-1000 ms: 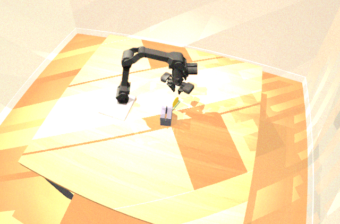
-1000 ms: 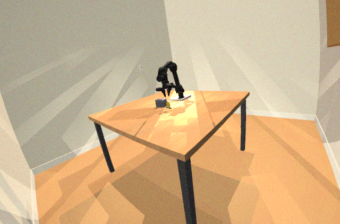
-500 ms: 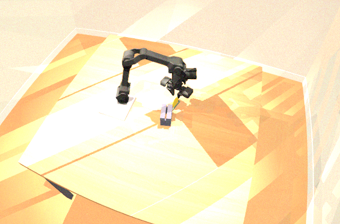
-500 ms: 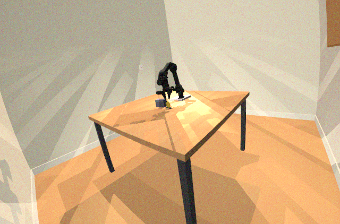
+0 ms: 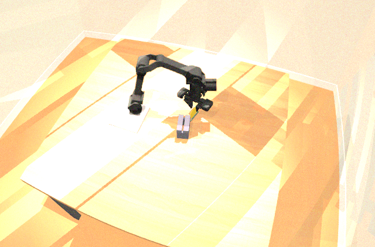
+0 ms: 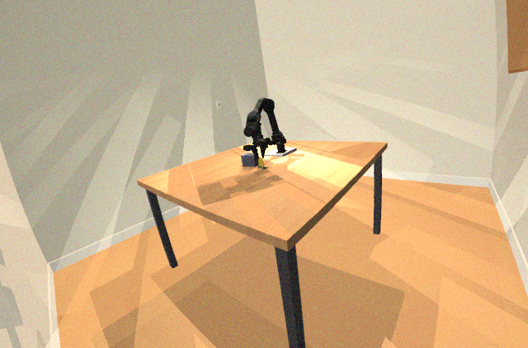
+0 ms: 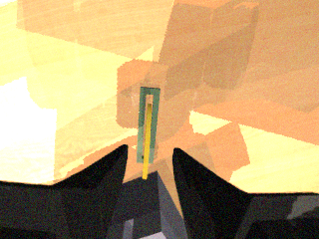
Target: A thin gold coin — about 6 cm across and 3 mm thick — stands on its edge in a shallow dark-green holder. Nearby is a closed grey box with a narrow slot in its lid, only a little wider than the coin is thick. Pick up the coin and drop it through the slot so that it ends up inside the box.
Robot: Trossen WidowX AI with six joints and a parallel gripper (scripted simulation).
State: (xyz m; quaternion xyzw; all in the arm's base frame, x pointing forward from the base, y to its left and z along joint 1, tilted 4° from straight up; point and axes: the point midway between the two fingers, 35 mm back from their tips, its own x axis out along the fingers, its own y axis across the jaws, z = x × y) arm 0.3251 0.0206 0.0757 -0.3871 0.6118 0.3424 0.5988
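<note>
My gripper tip is now 20 mm above the thin gold coin.
</note>
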